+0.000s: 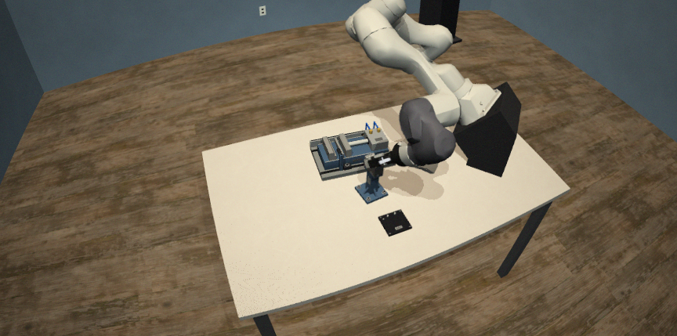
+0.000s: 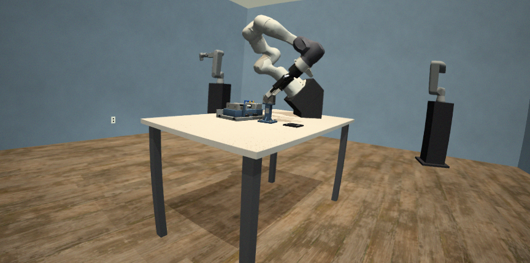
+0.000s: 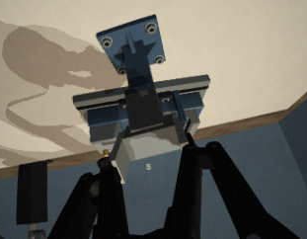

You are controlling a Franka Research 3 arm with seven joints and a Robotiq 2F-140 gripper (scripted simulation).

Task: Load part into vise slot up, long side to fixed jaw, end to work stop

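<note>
Right now the part is 20 mm to the right of my hand and 10 mm below it. Also, from my hand: black infeed plate 20 mm ahead, 150 mm to the left, 180 mm below; vise 50 mm behind, 210 mm to the right, 140 mm below; air cylinder 140 mm behind, 180 mm to the right, 100 mm below.
</note>
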